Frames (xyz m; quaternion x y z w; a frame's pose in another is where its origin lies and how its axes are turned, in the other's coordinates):
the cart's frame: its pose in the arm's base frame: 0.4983 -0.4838 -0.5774 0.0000 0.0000 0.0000 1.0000
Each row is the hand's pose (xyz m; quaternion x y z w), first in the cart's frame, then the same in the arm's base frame.
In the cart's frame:
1: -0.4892 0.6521 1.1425 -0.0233 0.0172 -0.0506 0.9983
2: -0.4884 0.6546 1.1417 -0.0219 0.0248 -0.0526 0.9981
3: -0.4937 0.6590 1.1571 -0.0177 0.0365 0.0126 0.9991
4: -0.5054 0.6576 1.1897 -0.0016 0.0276 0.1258 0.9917
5: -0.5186 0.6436 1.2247 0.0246 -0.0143 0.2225 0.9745
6: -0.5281 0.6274 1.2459 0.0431 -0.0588 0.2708 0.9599
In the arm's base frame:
1: 0.0091 0.1683 0.5651 -0.0233 0.0172 -0.0506 0.9983
2: 0.0099 0.1708 0.5643 -0.0219 0.0248 -0.0526 0.9981
3: 0.0046 0.1752 0.5797 -0.0177 0.0365 0.0126 0.9991
4: -0.0071 0.1738 0.6123 -0.0016 0.0276 0.1258 0.9917
5: -0.0203 0.1598 0.6473 0.0246 -0.0143 0.2225 0.9745
6: -0.0298 0.1436 0.6685 0.0431 -0.0588 0.2708 0.9599

